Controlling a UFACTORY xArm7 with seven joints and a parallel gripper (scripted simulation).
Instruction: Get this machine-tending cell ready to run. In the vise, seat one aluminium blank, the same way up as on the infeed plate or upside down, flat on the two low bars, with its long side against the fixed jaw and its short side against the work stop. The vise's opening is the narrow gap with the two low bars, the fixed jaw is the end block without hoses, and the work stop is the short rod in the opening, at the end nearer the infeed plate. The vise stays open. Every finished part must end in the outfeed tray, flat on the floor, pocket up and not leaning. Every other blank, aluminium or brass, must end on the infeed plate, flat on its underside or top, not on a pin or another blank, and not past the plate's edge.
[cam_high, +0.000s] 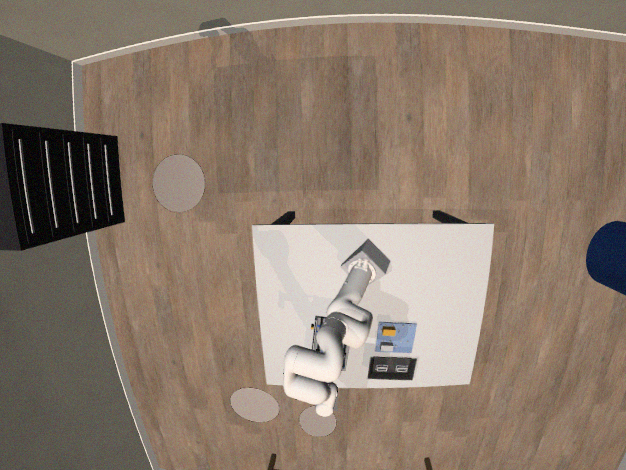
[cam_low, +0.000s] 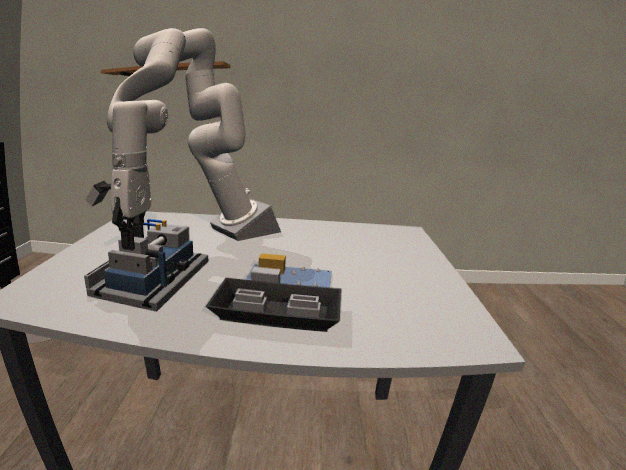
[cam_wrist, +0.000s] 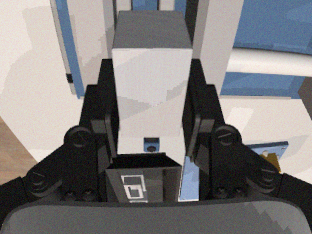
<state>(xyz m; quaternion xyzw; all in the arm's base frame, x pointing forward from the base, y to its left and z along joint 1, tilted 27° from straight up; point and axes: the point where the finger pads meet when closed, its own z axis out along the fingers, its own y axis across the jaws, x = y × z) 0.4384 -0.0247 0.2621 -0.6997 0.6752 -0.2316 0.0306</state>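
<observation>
Right now my hand is 2 cm above the aluminium blank. Also, from my hand: brass blank 27 cm to the left, 19 cm behind, 10 cm below.
</observation>
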